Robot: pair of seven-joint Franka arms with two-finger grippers.
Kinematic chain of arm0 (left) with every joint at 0, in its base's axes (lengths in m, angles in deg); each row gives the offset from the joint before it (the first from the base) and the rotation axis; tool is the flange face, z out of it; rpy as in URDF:
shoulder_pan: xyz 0 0 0.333 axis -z
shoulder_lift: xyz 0 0 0 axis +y
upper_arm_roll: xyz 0 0 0.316 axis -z
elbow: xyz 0.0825 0 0 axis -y
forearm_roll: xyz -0.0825 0 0.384 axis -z
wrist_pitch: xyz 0 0 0 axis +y
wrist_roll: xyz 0.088 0 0 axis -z
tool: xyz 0 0 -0.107 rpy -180 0 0
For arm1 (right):
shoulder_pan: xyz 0 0 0.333 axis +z
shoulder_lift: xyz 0 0 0 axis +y
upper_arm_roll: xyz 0 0 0.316 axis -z
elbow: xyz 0.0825 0 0 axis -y
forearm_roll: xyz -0.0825 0 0.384 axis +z
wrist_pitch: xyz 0 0 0 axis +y
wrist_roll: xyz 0.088 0 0 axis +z
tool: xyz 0 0 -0.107 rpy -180 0 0
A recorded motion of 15 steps. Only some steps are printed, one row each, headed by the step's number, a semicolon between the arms.
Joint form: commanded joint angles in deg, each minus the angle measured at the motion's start. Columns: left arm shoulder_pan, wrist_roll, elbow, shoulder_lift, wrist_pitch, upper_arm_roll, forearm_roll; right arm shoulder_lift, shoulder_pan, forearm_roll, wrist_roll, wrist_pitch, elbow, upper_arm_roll.
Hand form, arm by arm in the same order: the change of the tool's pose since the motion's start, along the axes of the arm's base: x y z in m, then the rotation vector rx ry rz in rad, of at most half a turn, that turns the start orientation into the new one. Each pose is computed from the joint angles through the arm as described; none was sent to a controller.
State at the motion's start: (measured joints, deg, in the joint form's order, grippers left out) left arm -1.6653 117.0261 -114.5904 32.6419 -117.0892 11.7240 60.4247; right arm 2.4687 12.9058 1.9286 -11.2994 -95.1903 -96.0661 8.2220
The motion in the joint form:
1: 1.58 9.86 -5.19 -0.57 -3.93 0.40 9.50; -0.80 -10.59 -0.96 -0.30 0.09 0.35 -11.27
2: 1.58 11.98 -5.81 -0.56 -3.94 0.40 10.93; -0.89 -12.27 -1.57 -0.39 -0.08 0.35 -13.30
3: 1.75 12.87 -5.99 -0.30 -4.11 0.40 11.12; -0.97 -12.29 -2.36 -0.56 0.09 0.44 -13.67
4: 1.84 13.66 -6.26 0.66 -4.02 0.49 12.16; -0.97 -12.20 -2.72 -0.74 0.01 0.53 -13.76
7: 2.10 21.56 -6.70 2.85 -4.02 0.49 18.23; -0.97 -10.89 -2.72 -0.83 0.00 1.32 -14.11
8: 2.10 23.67 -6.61 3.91 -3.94 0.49 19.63; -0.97 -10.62 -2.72 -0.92 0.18 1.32 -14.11
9: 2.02 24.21 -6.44 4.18 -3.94 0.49 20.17; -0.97 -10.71 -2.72 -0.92 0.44 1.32 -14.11
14: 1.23 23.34 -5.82 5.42 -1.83 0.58 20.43; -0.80 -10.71 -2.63 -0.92 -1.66 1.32 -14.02
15: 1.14 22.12 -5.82 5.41 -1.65 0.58 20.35; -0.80 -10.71 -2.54 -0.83 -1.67 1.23 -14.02
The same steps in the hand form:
1: -0.0282 -0.0129 -0.0202 -0.0568 -0.0688 0.0439; -0.0031 0.0030 0.0105 -0.0075 -0.0187 0.0089
2: -0.0319 -0.0129 -0.0230 -0.0721 -0.0850 0.0464; -0.0034 0.0052 0.0116 -0.0167 -0.0242 0.0148
3: -0.0342 -0.0141 -0.0264 -0.0736 -0.0910 0.0396; -0.0041 0.0072 0.0129 -0.0304 -0.0255 0.0198
4: -0.0395 -0.0160 -0.0357 -0.0842 -0.0776 0.0458; -0.0040 0.0084 0.0138 -0.0363 -0.0292 0.0206
7: -0.0476 -0.0196 -0.0551 -0.1435 -0.1336 0.0726; -0.0049 0.0247 0.0204 -0.0342 -0.0435 0.0477
8: -0.0502 -0.0202 -0.0635 -0.1577 -0.1448 0.0789; -0.0056 0.0273 0.0201 -0.0346 -0.0405 0.0509
9: -0.0494 -0.0197 -0.0648 -0.1623 -0.1500 0.0853; -0.0060 0.0264 0.0197 -0.0351 -0.0360 0.0493
14: -0.0495 -0.0184 -0.0706 -0.1952 -0.1140 0.1004; -0.0013 0.0263 0.0212 -0.0294 -0.0692 0.0473
15: -0.0494 -0.0179 -0.0704 -0.1940 -0.0948 0.1095; -0.0014 0.0264 0.0205 -0.0280 -0.0676 0.0486

